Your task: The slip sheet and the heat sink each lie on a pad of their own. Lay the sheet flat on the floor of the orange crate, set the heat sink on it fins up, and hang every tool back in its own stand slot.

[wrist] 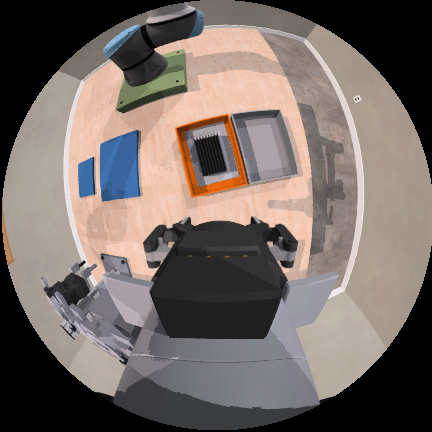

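Pixels of known places: arm's base, origin of its link: [146, 70].
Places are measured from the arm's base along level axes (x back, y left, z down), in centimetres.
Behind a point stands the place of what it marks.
The black heat sink [210, 154] @(x -36.4, y 18.4, z 0.0 cm) sits fins up inside the orange crate [218, 188] @(x -44.9, y 19.5, z -0.1 cm), near the middle of the wrist view. A pale sheet [215, 179] @(x -42.6, y 18.9, z 3.0 cm) shows around the heat sink on the crate floor; the part beneath it is hidden. My gripper [220, 223] is the adaptive one. Its fingers stand wide apart with no object between them, and it is clear of the crate and heat sink. The tool stand [102, 305] @(x -58.2, y 0.5, z -26.2 cm) is at the lower left, with a dark tool [76, 289] @(x -60.3, y -13.8, z -23.4 cm) at it; my own tool's body and mount hide part of that area.
A grey open crate [289, 145] @(x -34.7, y 39.0, z 0.1 cm) stands against the orange crate's right side. A large blue pad [120, 167] @(x -34.4, y -9.4, z 2.5 cm) and a small blue pad [86, 177] @(x -33.4, y -28.0, z 2.5 cm) lie at the left. The arm's base stands on a green plate [172, 90] @(x -13.7, y 9.3, z 1.2 cm) at the top.
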